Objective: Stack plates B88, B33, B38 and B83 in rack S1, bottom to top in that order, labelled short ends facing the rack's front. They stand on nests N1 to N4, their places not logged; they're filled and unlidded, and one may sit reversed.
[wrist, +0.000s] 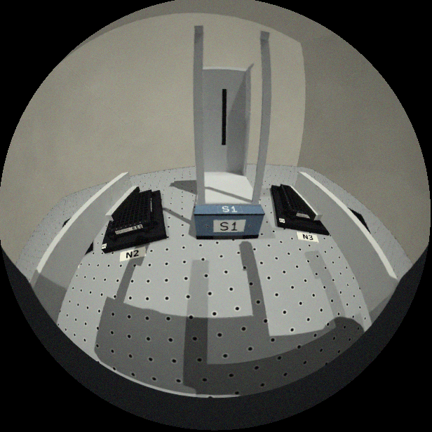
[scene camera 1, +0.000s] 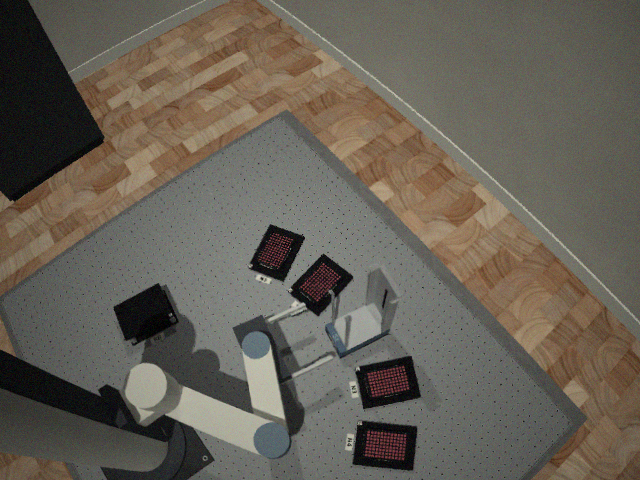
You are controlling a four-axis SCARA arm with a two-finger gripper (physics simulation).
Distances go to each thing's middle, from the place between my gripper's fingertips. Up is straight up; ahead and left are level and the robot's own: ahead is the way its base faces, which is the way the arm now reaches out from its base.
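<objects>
With the nest N2 point(scene camera 1: 318, 310) as my reference, my hand is 110 mm short of it, 140 mm to the right of it and 110 mm above it. I find the nest N1 point(scene camera 1: 281, 276) 70 mm ahead of my hand, 310 mm to the left of it and 110 mm below it. The nest N3 point(scene camera 1: 366, 403) is 70 mm ahead of my hand as well, but 210 mm to the right of it, and again 110 mm below it.
</objects>
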